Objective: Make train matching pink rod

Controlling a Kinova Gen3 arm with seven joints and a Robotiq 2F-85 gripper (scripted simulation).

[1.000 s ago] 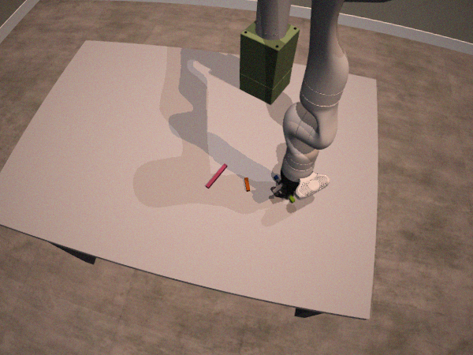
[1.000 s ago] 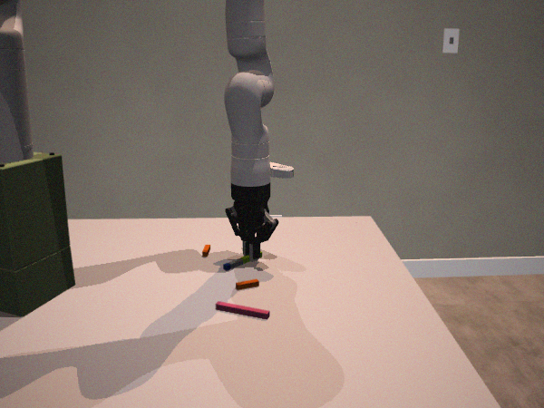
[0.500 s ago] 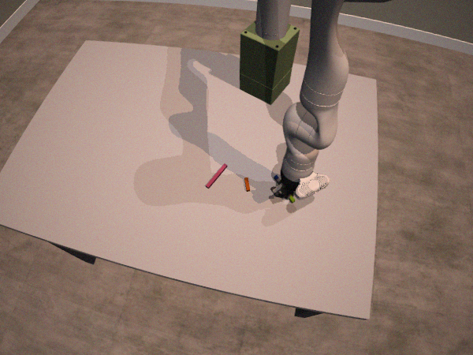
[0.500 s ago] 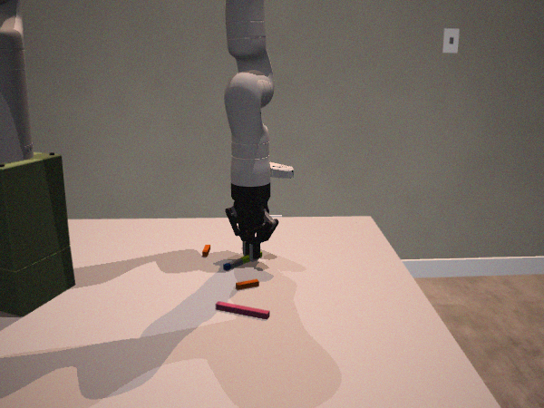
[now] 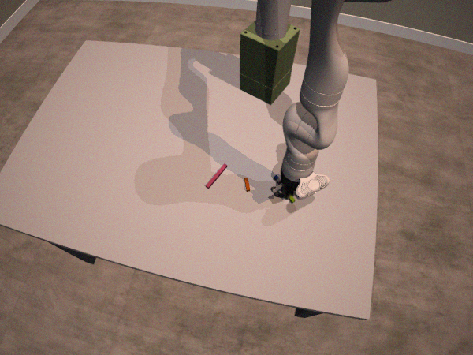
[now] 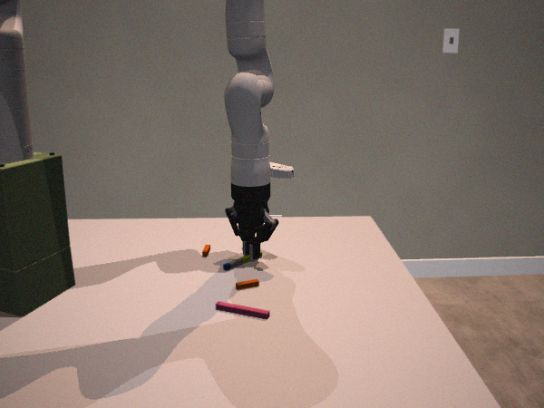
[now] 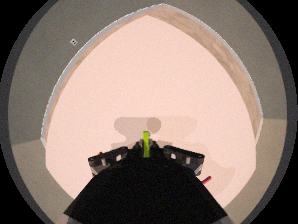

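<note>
Right now the lime rod is 1 cm below my hand. Also, from my hand: grey rod (3 cm behind, 2 cm to the right, 1 cm below); then pink rod (5 cm behind, 21 cm to the right, 1 cm below); then blue rod (5 cm behind, 4 cm to the right, 1 cm below).
</note>
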